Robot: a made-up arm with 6 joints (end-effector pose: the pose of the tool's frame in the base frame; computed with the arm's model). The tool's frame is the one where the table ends. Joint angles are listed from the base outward.
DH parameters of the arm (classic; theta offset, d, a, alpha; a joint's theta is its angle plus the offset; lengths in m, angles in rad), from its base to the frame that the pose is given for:
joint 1: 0 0.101 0 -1.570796
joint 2: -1.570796 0 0.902 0
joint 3: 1.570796 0.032 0 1.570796
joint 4: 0 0.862 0 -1.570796
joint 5: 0 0 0 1.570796
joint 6: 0 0.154 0 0
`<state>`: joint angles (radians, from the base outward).
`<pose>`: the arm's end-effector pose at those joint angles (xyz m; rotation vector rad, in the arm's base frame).
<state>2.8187 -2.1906 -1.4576 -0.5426 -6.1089 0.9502</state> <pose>0.2430 -0.1005 -1.3204 -2.8082 1.1109 0.5504</pose>
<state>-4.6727 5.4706 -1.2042 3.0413 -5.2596 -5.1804</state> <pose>0.0123 -1.4491 0.1968 2.9399 0.8383 -0.1649</pose>
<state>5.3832 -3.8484 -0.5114 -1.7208 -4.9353 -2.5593</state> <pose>0.8004 -1.1960 -0.8733 1.3870 -0.6225 -0.3476</pose>
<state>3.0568 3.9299 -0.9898 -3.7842 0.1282 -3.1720</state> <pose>0.4159 -0.0793 -1.5260 -2.9282 -0.8994 0.4800</pose>
